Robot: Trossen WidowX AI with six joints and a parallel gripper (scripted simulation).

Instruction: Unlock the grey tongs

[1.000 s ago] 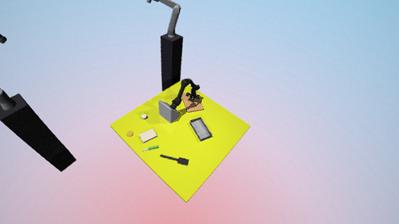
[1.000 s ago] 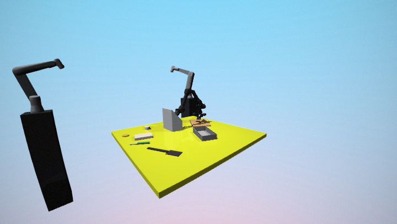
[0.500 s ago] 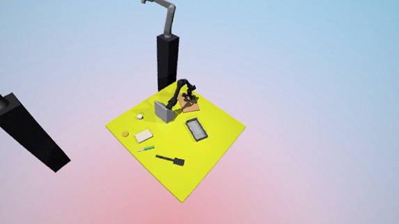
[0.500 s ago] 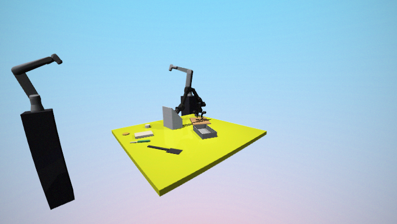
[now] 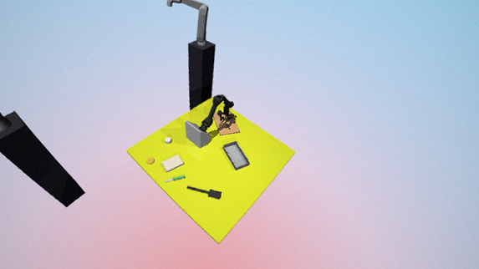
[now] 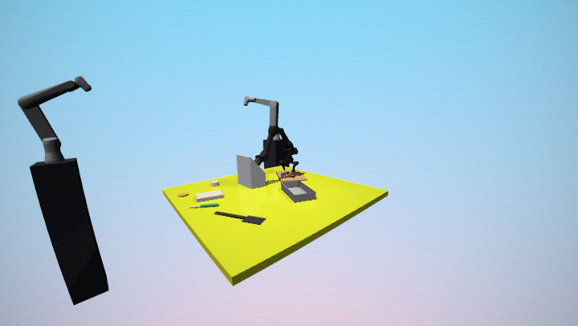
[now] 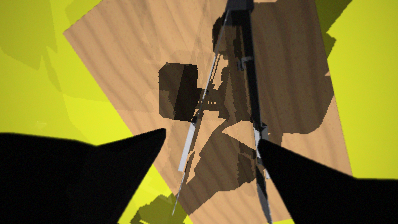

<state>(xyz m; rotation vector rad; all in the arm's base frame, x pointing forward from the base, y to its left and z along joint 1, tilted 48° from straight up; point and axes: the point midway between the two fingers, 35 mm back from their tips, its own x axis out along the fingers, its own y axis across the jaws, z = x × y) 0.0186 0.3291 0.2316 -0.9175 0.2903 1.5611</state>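
My gripper tip is 40 mm above the wooden board and 20 mm short of it. Round my gripper tip: beige slab (800 mm to the right, 40 mm below, 30 mm behind); then green-handled tool (920 mm to the right, 100 mm ahead, 40 mm below); then grey roasting tin (390 mm ahead, 320 mm to the right, 20 mm below).
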